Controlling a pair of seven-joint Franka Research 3 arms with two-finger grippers.
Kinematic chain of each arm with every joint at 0, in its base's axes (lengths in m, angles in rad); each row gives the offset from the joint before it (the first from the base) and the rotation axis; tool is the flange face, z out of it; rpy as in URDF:
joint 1: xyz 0 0 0.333 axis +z
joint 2: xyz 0 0 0 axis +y
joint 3: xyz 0 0 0.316 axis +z
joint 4: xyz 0.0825 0 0 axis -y
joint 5: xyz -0.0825 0 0.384 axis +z
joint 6: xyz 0 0 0 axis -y
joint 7: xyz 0.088 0 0 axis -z
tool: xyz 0 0 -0.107 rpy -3.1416 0 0
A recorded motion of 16 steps. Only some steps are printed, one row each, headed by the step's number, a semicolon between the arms.
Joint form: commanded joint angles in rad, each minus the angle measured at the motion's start. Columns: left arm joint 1, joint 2, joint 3, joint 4, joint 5, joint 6, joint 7; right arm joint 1, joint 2, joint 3, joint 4, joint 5, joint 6, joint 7.
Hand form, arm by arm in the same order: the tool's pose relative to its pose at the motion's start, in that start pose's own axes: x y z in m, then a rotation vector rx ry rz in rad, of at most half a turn. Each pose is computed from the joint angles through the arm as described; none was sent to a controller.
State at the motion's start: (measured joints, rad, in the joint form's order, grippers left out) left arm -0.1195 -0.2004 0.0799 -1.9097 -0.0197 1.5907 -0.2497; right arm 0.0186 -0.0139 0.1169 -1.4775 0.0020 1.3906 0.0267
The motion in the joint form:
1: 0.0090 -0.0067 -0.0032 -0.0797 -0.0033 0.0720 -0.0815; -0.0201 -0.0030 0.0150 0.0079 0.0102 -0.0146 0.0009
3: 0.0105 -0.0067 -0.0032 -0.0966 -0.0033 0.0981 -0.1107; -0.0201 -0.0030 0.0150 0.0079 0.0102 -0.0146 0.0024
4: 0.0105 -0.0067 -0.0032 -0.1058 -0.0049 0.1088 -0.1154; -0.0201 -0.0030 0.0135 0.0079 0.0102 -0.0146 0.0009
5: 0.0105 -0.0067 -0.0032 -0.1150 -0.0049 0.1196 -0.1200; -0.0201 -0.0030 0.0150 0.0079 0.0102 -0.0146 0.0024
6: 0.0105 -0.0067 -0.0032 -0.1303 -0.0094 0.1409 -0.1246; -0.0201 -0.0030 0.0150 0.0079 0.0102 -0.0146 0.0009
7: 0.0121 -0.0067 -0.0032 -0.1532 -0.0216 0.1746 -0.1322; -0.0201 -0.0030 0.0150 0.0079 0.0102 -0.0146 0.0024
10: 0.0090 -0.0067 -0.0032 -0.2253 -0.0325 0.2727 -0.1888; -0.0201 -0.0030 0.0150 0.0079 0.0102 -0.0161 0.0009
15: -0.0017 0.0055 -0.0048 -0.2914 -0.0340 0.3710 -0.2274; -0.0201 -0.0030 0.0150 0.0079 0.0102 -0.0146 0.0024
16: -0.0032 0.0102 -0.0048 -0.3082 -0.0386 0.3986 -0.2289; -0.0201 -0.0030 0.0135 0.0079 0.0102 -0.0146 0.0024
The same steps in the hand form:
1: 0.0028 -0.0025 0.0284 -0.0034 -0.0018 -0.0890; -0.0030 0.0013 -0.0038 0.0097 -0.0040 0.0041
3: 0.0047 -0.0030 0.0342 -0.0062 0.0070 -0.1201; -0.0030 0.0013 -0.0038 0.0097 -0.0040 0.0056
4: 0.0052 -0.0028 0.0377 -0.0082 0.0079 -0.1252; -0.0029 0.0021 -0.0038 0.0098 -0.0040 0.0056
5: 0.0057 -0.0027 0.0411 -0.0087 0.0094 -0.1300; -0.0030 0.0013 -0.0038 0.0097 -0.0040 0.0056
6: 0.0067 -0.0022 0.0466 -0.0147 0.0138 -0.1357; -0.0030 0.0013 -0.0038 0.0097 -0.0040 0.0041
7: 0.0083 -0.0018 0.0545 -0.0296 0.0204 -0.1477; -0.0030 0.0013 -0.0038 0.0097 -0.0040 0.0056
10: 0.0108 0.0003 0.0805 -0.0478 0.0409 -0.2073; -0.0031 0.0013 -0.0036 0.0096 -0.0055 0.0041
15: 0.0134 0.0060 0.1092 -0.0534 0.0591 -0.2386; -0.0030 0.0013 -0.0038 0.0097 -0.0040 0.0056
16: 0.0144 0.0070 0.1169 -0.0588 0.0635 -0.2415; -0.0029 0.0021 -0.0038 0.0098 -0.0040 0.0071

